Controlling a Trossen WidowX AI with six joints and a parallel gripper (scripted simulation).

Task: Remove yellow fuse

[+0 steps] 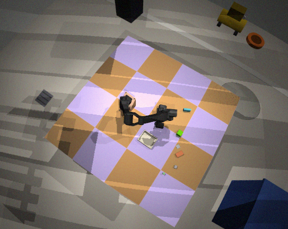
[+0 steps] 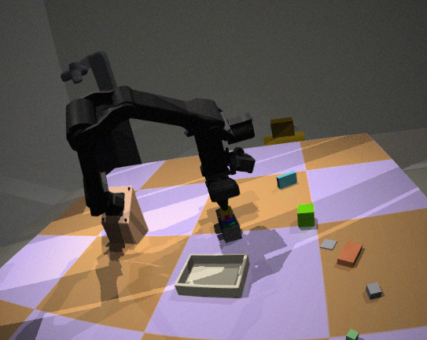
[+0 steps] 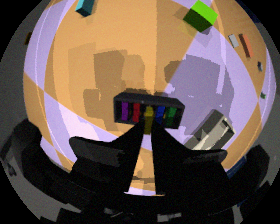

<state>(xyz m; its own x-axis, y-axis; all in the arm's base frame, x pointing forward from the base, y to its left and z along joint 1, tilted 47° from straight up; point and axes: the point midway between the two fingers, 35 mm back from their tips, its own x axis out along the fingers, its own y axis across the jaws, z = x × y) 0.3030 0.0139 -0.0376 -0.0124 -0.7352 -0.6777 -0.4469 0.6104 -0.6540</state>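
The shallow beige tray is 10 mm ahead of my gripper tip, 180 mm to the right of it and 60 mm below it. From my gripper tip the other things lie so: green cube (200 mm ahead, 20 mm to the left, 40 mm below); teal block (130 mm ahead, 230 mm to the left, 40 mm below); yellow fuse (10 mm below).
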